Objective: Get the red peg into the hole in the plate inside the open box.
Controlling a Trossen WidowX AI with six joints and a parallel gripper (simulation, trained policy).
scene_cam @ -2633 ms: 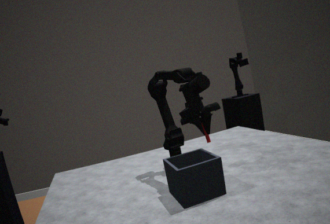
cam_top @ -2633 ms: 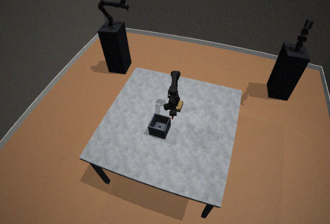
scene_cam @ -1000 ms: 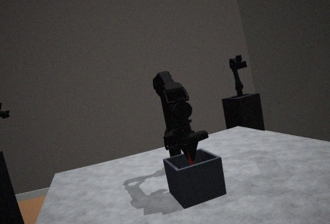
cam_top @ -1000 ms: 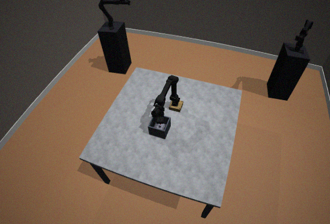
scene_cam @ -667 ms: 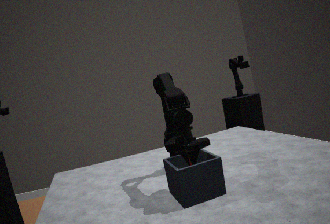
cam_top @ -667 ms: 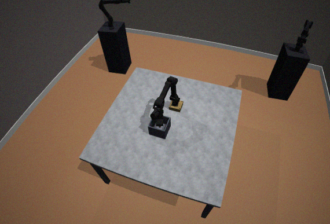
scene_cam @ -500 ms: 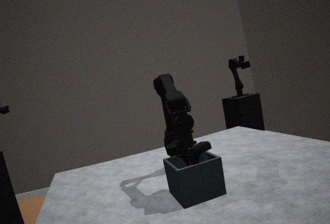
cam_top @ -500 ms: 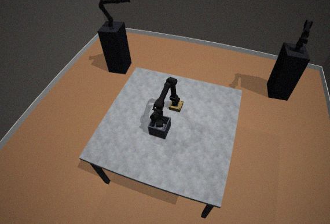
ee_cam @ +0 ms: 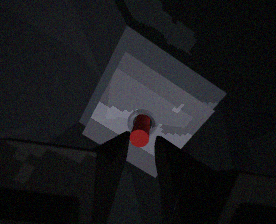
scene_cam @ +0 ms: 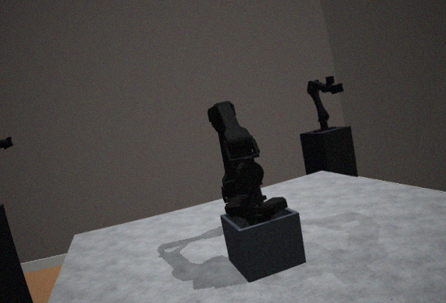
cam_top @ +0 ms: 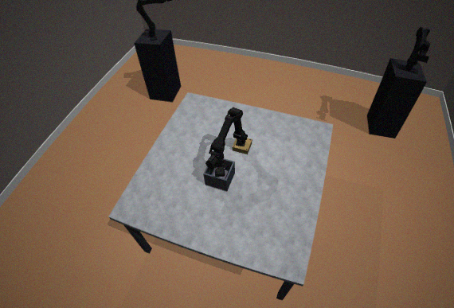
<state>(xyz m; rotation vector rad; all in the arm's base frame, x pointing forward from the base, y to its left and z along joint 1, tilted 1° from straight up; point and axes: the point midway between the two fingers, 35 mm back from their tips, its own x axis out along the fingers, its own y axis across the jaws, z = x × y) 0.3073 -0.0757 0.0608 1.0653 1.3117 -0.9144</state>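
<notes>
My gripper tip is 10 mm to the left of the red peg and 20 mm above it. From my gripper tip the other things lie so: grey plate (10 mm to the right, 30 mm below).
</notes>
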